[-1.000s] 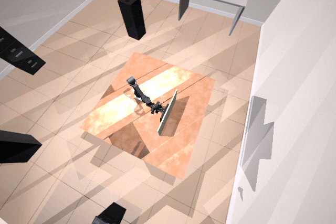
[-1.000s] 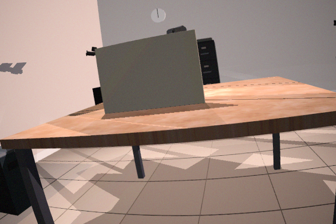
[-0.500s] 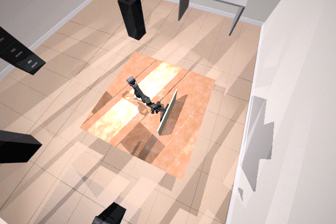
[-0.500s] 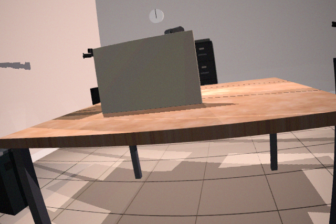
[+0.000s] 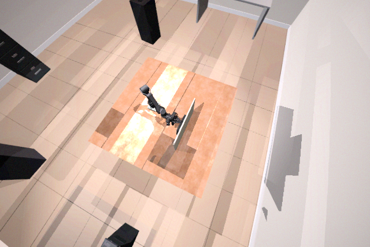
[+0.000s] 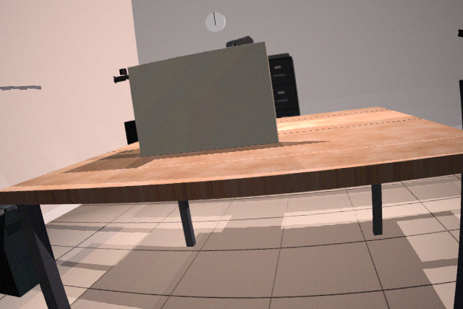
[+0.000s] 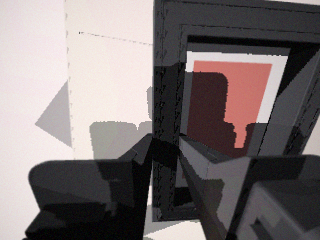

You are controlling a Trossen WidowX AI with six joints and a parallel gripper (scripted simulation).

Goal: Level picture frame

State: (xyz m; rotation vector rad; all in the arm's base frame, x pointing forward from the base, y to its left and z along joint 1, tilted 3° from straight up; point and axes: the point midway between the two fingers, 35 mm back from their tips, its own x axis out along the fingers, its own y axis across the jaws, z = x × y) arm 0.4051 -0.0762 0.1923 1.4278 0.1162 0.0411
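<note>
Now: gripper tip 50 mm above the picture frame, 10 mm to the left of it and 10 mm short of it. From my gripper tip the other things lie so: wall panel: 70 mm below, 20 mm ahead, 10 mm to the left.
</note>
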